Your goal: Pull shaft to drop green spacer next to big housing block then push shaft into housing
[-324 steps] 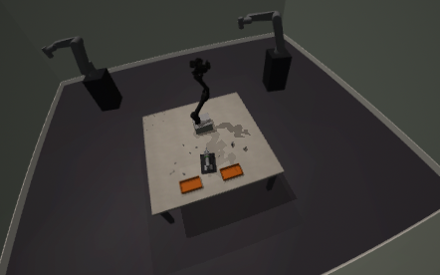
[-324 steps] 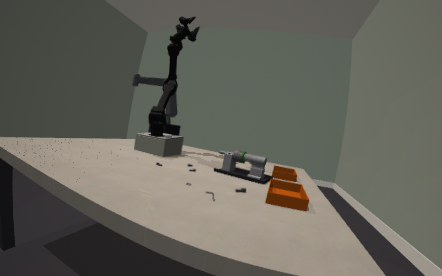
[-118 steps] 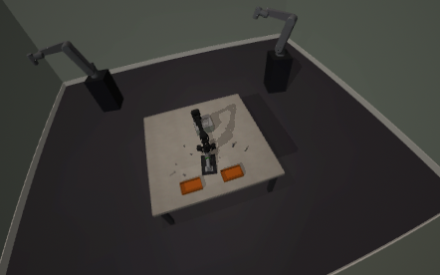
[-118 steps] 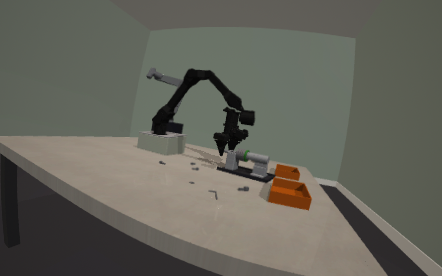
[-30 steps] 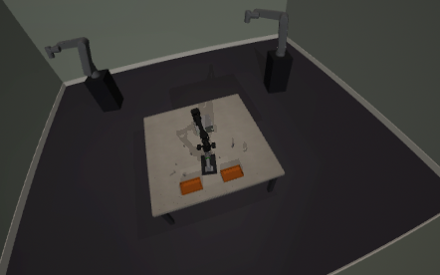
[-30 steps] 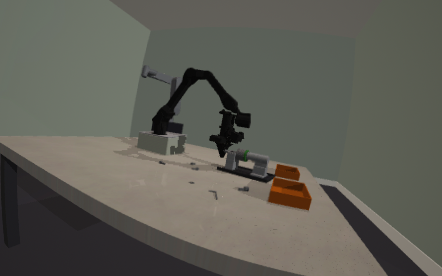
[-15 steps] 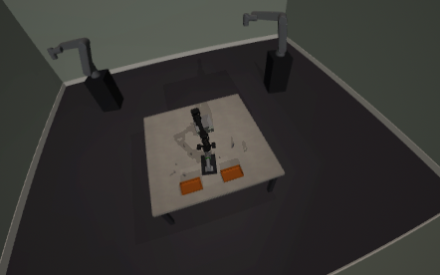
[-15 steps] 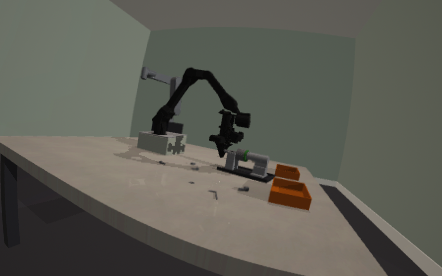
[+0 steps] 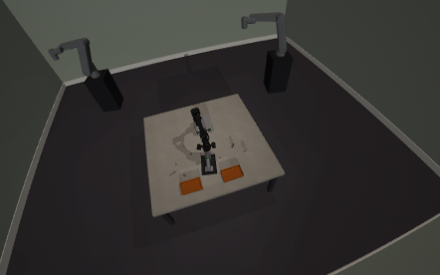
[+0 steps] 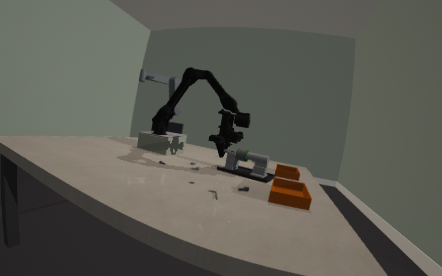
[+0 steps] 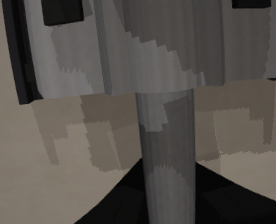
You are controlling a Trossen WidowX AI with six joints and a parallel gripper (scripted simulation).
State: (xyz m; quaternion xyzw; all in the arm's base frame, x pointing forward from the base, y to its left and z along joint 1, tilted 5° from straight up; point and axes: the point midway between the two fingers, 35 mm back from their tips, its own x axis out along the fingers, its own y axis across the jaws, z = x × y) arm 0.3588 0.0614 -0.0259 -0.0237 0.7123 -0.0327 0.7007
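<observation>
Right now the grey shaft is 7 cm ahead of my gripper tip and 3 cm above it. Round my gripper tip: green spacer: 12 cm ahead, 3 cm above.
</observation>
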